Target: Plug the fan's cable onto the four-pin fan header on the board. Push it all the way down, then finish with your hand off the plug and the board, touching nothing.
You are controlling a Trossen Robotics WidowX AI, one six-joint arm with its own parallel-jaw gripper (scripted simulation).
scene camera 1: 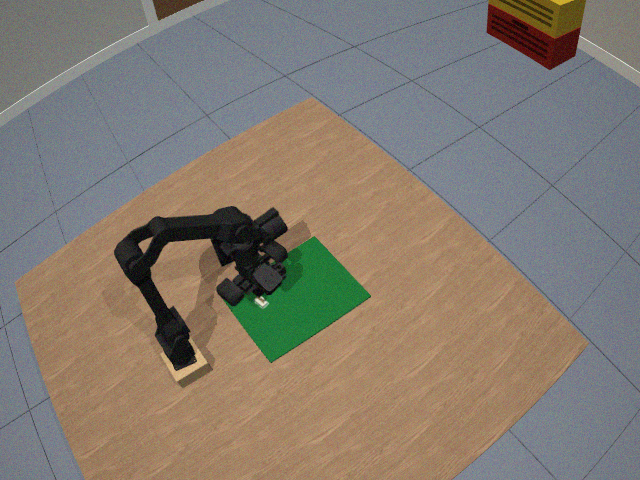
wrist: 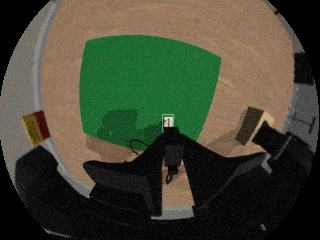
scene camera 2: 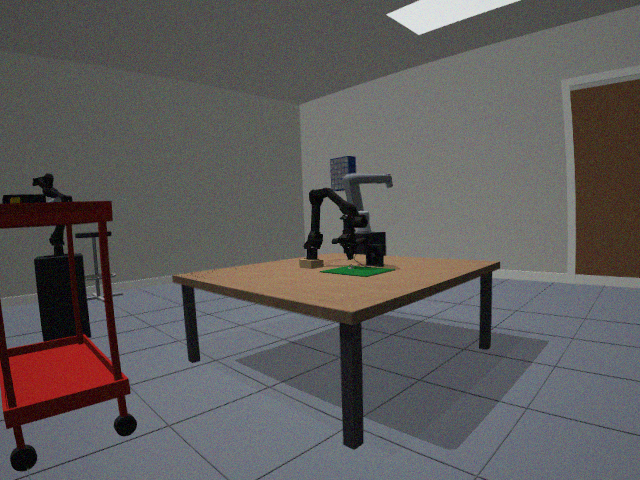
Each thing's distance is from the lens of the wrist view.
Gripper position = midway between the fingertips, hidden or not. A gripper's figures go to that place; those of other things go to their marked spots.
my gripper (wrist: 171,136): 10 cm
black plug (wrist: 174,146): 7 cm
green board (wrist: 127,83): 16 cm
The marked spots on the black plug and the green board are 13 cm apart.
